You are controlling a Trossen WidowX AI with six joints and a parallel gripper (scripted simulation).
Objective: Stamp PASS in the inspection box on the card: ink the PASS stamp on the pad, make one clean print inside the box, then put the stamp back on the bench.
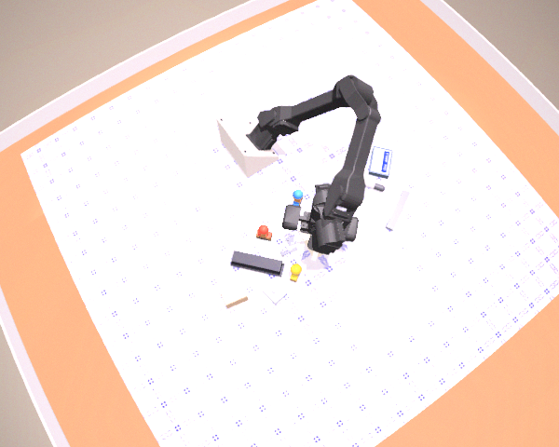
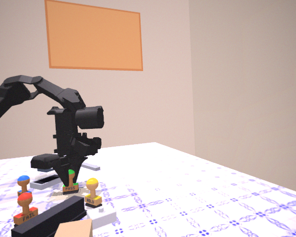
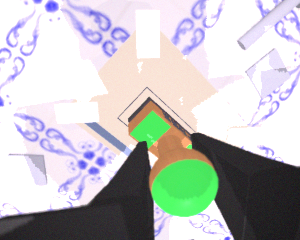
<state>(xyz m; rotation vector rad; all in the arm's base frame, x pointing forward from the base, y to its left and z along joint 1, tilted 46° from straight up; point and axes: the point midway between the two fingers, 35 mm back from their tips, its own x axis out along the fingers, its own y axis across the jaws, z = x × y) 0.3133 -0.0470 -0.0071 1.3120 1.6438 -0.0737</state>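
Right now the beige card is 30 mm below my gripper tip. The rest, counted from my gripper tip: yellow hold stamp 40 mm ahead, 110 mm to the right; then blue-knob stamp 110 mm behind, 20 mm to the left; then ink pad tray 60 mm behind, 120 mm to the left, 20 mm below.
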